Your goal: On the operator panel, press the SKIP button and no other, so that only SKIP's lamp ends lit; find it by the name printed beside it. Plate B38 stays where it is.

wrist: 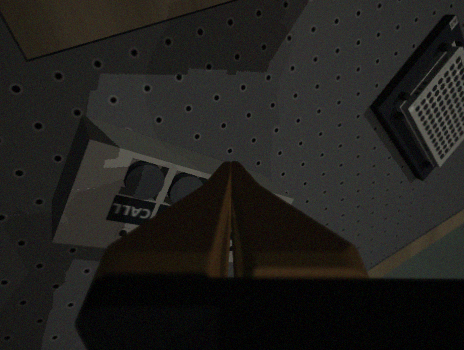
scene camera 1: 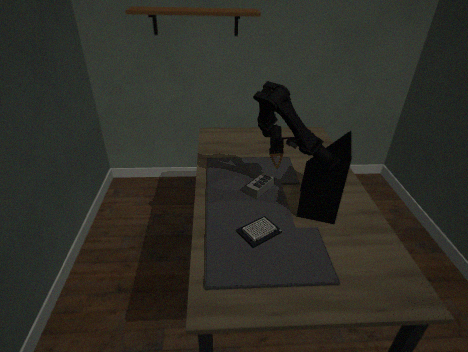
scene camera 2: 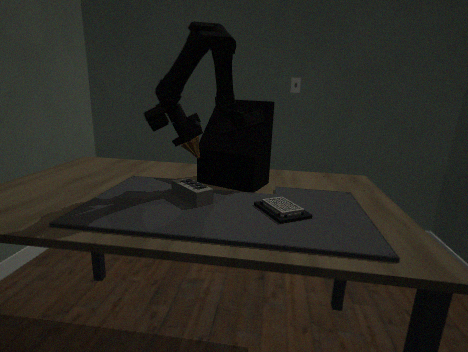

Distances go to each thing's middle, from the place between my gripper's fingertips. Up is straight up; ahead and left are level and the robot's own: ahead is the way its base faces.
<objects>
Now: hand 11 cm above the operator panel [wrist: 91, 207], 7 cm short of it and 3 cm to the left of it.
</objects>
